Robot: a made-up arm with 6 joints. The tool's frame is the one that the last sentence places.
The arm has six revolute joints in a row. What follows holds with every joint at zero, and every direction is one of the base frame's. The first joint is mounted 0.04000 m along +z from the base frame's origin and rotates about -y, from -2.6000 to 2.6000 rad. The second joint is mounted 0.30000 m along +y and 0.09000 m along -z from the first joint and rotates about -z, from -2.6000 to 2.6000 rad. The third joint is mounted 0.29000 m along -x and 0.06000 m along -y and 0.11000 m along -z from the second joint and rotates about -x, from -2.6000 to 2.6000 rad. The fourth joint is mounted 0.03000 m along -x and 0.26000 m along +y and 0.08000 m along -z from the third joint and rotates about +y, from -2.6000 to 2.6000 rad. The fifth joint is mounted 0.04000 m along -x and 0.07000 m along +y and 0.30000 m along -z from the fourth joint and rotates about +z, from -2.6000 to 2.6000 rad. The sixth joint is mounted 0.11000 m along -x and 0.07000 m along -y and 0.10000 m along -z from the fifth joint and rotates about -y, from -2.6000 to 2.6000 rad. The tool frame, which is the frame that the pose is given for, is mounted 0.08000 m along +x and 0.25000 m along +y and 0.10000 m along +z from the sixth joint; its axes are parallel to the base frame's.
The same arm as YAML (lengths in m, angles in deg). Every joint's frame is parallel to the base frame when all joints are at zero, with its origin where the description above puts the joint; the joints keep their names.
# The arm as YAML. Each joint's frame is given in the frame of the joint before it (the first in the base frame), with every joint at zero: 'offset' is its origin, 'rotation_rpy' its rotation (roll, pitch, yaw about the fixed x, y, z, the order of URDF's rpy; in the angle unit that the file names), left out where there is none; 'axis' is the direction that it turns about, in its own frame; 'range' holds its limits. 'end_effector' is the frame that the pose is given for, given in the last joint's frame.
length_unit: m
angle_unit: deg
chain:
  - id: joint 1
    offset: [0.0, 0.0, 0.04]
    axis: [0.0, -1.0, 0.0]
    range: [-148.97, 148.97]
  - id: joint 2
    offset: [0.0, 0.3, -0.09]
    axis: [0.0, 0.0, -1.0]
    range: [-148.97, 148.97]
  - id: joint 3
    offset: [-0.29, -0.06, -0.11]
    axis: [-1.0, 0.0, 0.0]
    range: [-148.97, 148.97]
  - id: joint 4
    offset: [-0.03, 0.26, -0.08]
    axis: [0.0, 1.0, 0.0]
    range: [-148.97, 148.97]
  - id: joint 5
    offset: [-0.04, 0.07, -0.3]
    axis: [0.0, 0.0, 1.0]
    range: [-148.97, 148.97]
  - id: joint 6
    offset: [-0.11, -0.07, -0.1]
    axis: [0.0, -1.0, 0.0]
    range: [-148.97, 148.97]
end_effector:
  offset: [0.08, 0.25, 0.1]

